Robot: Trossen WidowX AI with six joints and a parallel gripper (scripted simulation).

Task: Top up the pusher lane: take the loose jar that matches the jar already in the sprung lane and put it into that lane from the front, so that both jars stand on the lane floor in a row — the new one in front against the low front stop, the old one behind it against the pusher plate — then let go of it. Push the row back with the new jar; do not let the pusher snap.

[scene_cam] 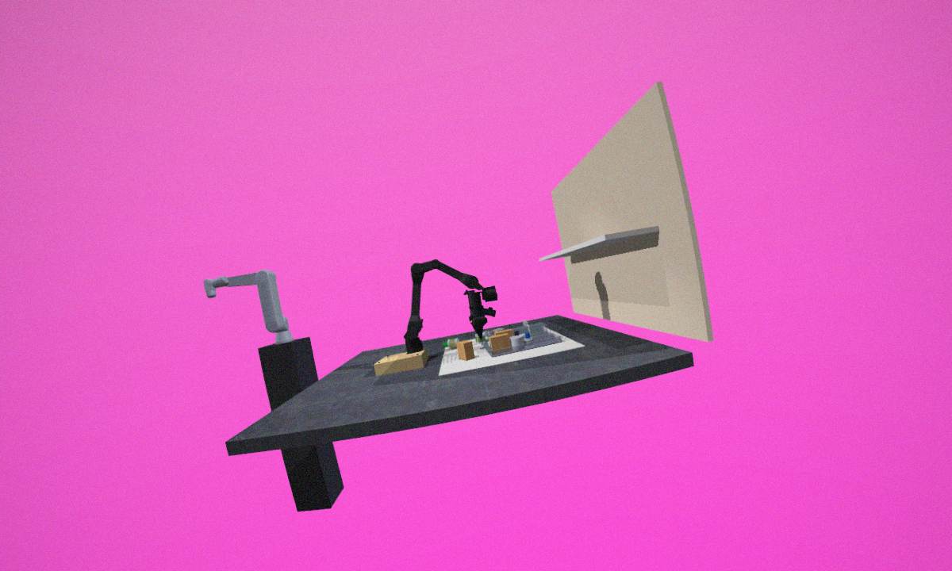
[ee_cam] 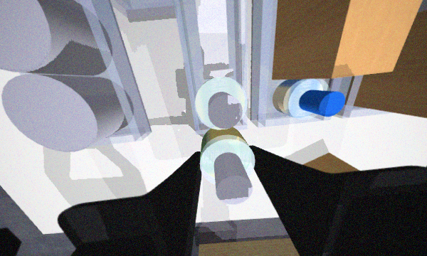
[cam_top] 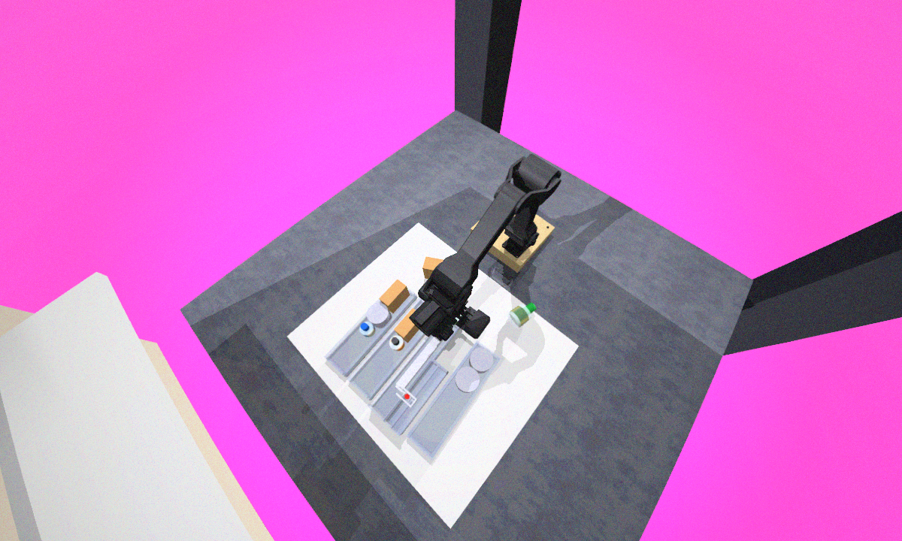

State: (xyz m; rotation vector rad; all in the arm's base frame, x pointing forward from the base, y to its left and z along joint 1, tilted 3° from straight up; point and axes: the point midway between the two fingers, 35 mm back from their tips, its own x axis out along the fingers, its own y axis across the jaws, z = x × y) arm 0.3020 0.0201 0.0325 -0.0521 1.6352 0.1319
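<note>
My gripper tip is now 18 cm short of the sprung lane, 4 cm to the right of it and 3 cm above it. The rest, counted from my gripper tip: red mark 22 cm ahead, 6 cm to the left, 2 cm above.
</note>
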